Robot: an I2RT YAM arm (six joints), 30 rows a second.
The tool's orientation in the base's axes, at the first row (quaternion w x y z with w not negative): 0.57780 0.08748 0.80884 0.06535
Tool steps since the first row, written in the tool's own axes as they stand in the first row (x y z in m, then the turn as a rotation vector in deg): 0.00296 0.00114 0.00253 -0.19 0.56 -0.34; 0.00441 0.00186 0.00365 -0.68 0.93 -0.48; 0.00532 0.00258 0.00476 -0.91 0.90 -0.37; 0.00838 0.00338 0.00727 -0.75 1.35 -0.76; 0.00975 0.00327 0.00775 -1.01 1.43 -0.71; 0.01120 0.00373 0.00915 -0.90 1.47 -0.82
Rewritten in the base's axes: 0.00153 0.00177 -0.00332 -0.22 0.50 0.40; 0.00218 0.00279 -0.00487 -0.18 0.76 0.98; 0.00299 0.00370 -0.00592 0.00 0.68 1.15; 0.00445 0.00515 -0.00939 -0.39 1.15 1.22; 0.00446 0.00534 -0.01083 -0.26 1.17 1.46; 0.00535 0.00611 -0.01253 -0.39 1.24 1.40
